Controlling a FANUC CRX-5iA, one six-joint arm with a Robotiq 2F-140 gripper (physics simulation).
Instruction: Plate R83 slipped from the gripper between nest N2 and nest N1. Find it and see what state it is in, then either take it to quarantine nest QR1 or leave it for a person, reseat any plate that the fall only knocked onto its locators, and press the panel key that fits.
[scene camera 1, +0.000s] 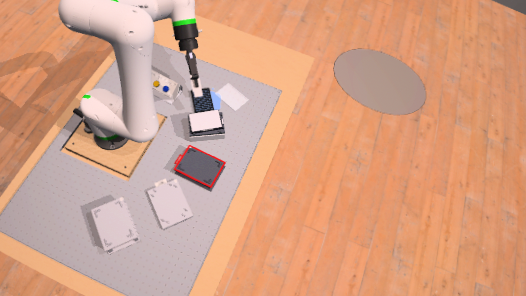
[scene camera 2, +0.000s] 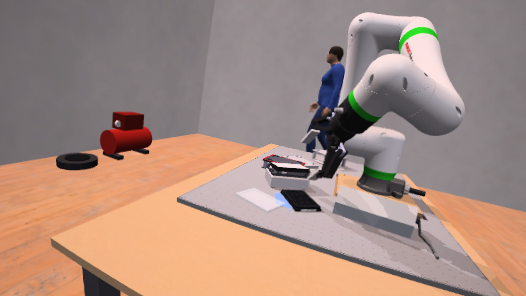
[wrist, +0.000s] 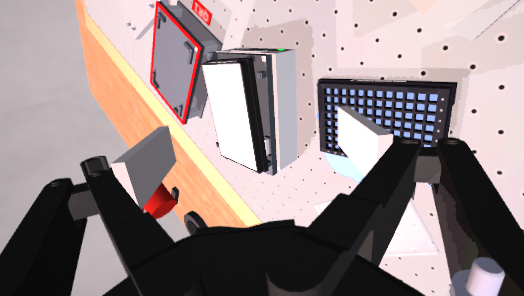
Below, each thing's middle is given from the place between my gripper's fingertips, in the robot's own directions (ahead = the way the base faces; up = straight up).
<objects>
The white-topped plate (wrist: 231, 85) lies 80 mm ahead of my hand, 60 mm to the right of it and 60 mm below it. Also, from my hand: clear lid (wrist: 412, 238) 80 mm ahead, 140 mm to the left, 120 mm below.
</objects>
